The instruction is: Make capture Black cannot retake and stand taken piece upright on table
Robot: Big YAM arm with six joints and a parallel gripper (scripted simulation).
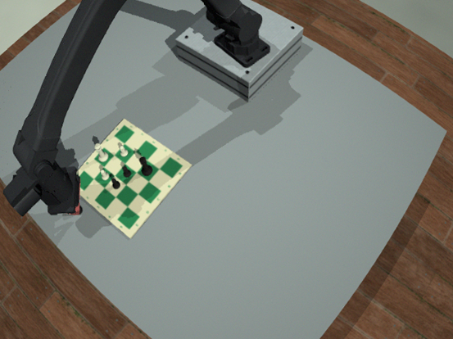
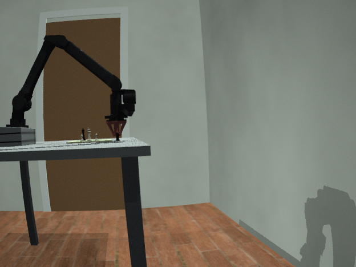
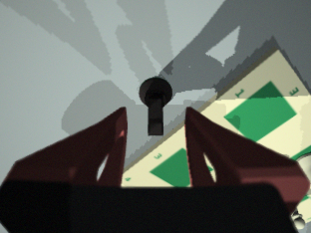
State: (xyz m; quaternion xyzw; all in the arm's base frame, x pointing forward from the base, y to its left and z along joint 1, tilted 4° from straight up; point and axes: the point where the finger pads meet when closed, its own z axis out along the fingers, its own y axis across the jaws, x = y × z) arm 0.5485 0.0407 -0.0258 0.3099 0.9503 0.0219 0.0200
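My gripper is now 10 mm above the black piece. Round my hand: tall white piece (120 mm behind, 70 mm to the right, 10 mm above); then green-and-cream chessboard (140 mm behind, 30 mm below, 10 mm to the left).
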